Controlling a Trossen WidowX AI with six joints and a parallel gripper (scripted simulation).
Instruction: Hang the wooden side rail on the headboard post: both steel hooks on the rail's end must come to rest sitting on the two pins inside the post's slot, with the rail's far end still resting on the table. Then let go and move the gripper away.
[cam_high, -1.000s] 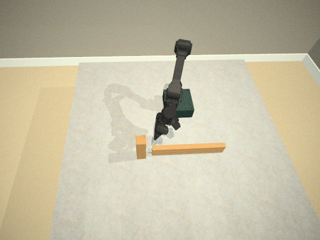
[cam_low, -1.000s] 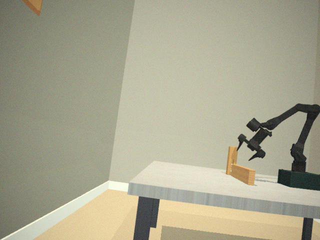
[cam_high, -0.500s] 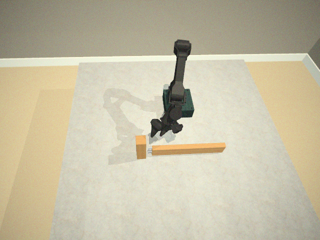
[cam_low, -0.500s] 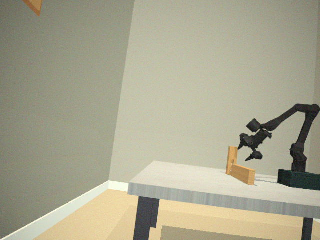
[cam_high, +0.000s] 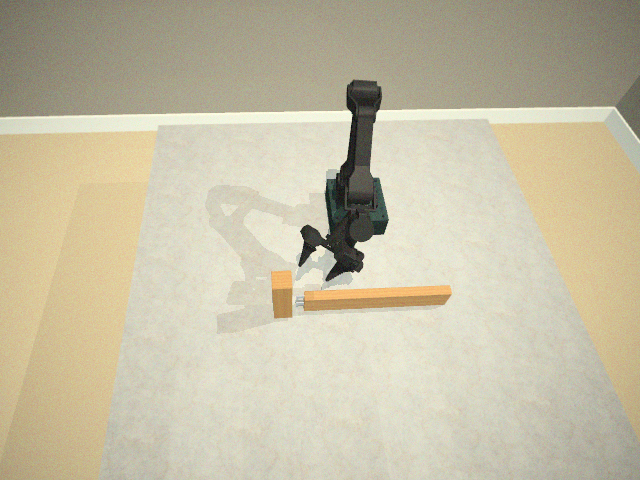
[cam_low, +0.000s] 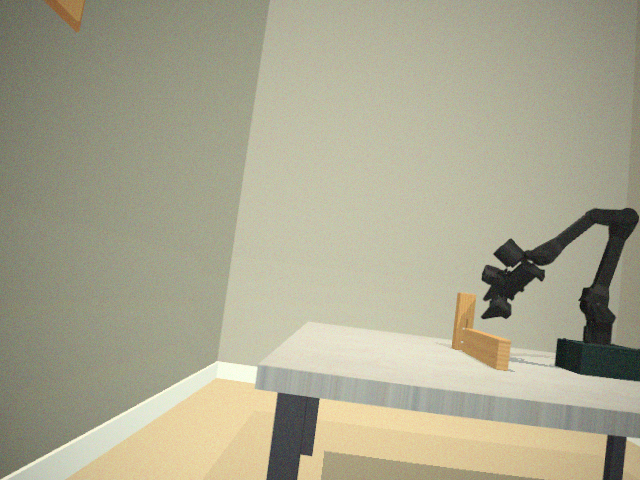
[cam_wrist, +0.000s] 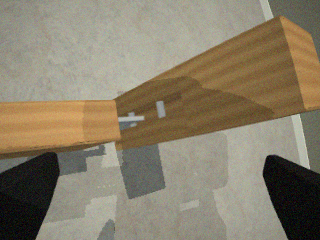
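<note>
Now: gripper tip 5 cm short of the headboard post, 7 cm to the left of it and 5 cm above it.
</note>
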